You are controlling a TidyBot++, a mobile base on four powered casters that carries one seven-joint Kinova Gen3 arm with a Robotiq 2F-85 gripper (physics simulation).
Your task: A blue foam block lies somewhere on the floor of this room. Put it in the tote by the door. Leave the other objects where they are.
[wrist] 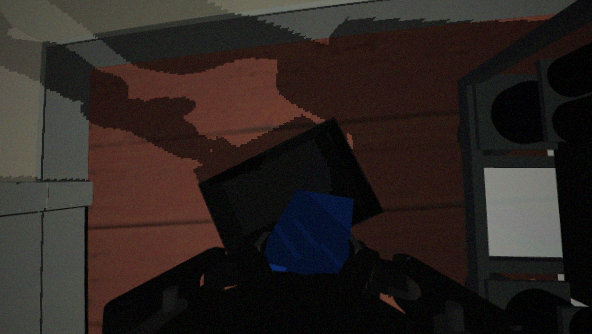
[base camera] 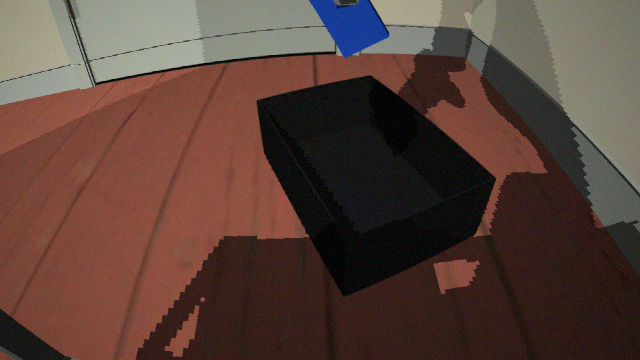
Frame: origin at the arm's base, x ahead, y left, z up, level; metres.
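Seen in the pictures: gripper, fingertip midpoint: (wrist: pixel 308 244).
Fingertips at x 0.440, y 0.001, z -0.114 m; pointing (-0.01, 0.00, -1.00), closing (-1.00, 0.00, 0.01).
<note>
A point is followed by its place in that frame.
The blue foam block (base camera: pixel 350 30) @(y -0.003, x 0.400, z -0.137 m) (wrist: pixel 310 235) @(y -0.012, x 0.438, z -0.097 m) is held in my gripper (wrist: pixel 308 244) @(y 0.001, x 0.440, z -0.114 m), which is shut on it; the fingertips press its two sides in the wrist view. In the base camera view the block's lower end hangs at the top, above the level of the tote's rim, and a bit of a fingertip shows at the frame's top edge. The black tote (base camera: pixel 415 220) @(y -0.068, x 0.336, z -0.307 m) (wrist: pixel 270 195) @(y -0.016, x 0.532, z -0.394 m) stands open on the floor. In the wrist view the block overlaps the tote's lower right part and hides some of it. No object can be made out inside the dark tote.
A pale door (base camera: pixel 145 35) @(y 0.556, x 0.982, z -0.269 m) (wrist: pixel 45 270) @(y 0.149, x 1.016, z -0.316 m) stands behind the tote. Walls with grey baseboards (base camera: pixel 415 41) @(y -0.207, x 1.050, z -0.356 m) (wrist: pixel 65 125) @(y -0.186, x 1.049, z -0.348 m) meet in a corner behind it. My base (wrist: pixel 475 200) @(y -0.021, x 0.149, z -0.287 m) is at the right of the wrist view. Shadows lie across the reddish plank floor (base camera: pixel 200 175) @(y 0.233, x 0.511, z -0.397 m) (wrist: pixel 140 195) @(y -0.010, x 0.879, z -0.397 m).
</note>
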